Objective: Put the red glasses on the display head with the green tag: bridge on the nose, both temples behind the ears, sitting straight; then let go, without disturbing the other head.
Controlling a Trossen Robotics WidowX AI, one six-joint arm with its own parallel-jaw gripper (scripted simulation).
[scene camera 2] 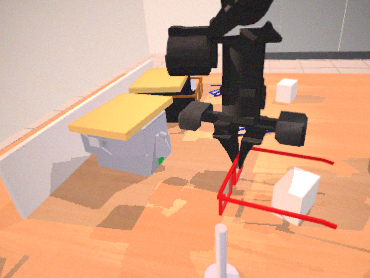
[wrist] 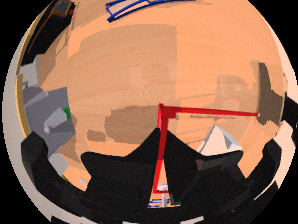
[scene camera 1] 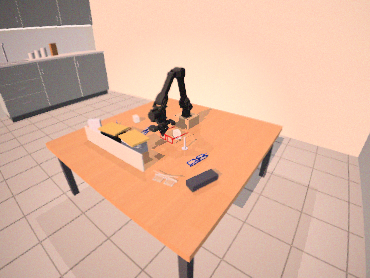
Labels:
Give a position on a white cube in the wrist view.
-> At 218,141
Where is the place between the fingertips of my gripper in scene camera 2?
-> At 238,167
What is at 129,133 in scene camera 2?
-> A grey display head.

